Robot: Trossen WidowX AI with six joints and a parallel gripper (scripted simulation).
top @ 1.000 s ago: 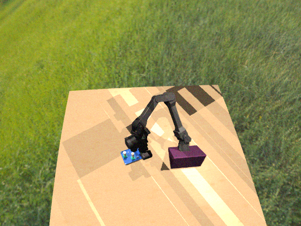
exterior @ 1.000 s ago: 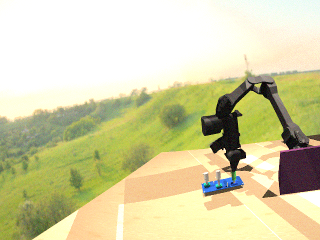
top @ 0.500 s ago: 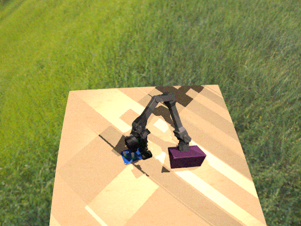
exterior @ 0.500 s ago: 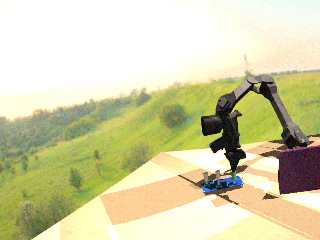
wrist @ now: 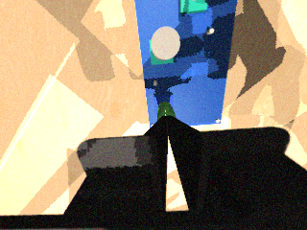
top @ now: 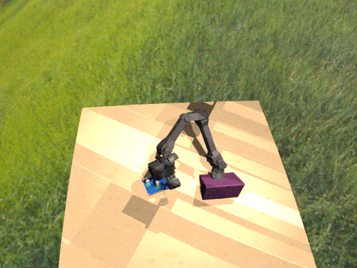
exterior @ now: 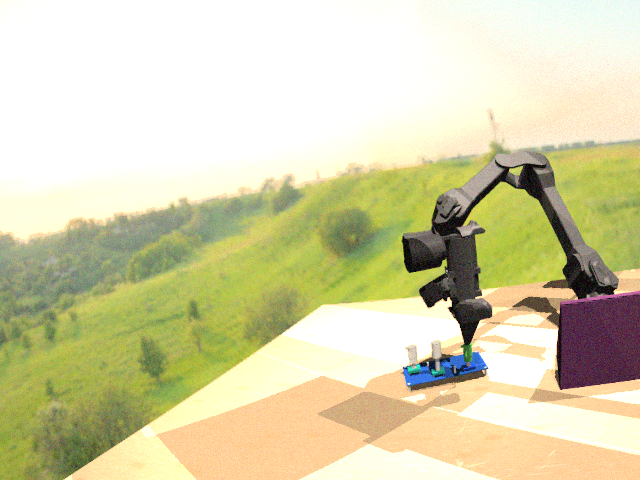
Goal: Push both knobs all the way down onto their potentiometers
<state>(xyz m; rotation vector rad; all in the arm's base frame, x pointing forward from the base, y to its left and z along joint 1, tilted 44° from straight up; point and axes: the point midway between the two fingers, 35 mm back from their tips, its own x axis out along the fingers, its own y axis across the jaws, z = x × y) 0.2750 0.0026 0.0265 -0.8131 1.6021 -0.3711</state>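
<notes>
My gripper tip is now 20 mm above the green knob. The rest, counted from my gripper tip: grey knob (110 mm ahead, 10 mm below).
</notes>
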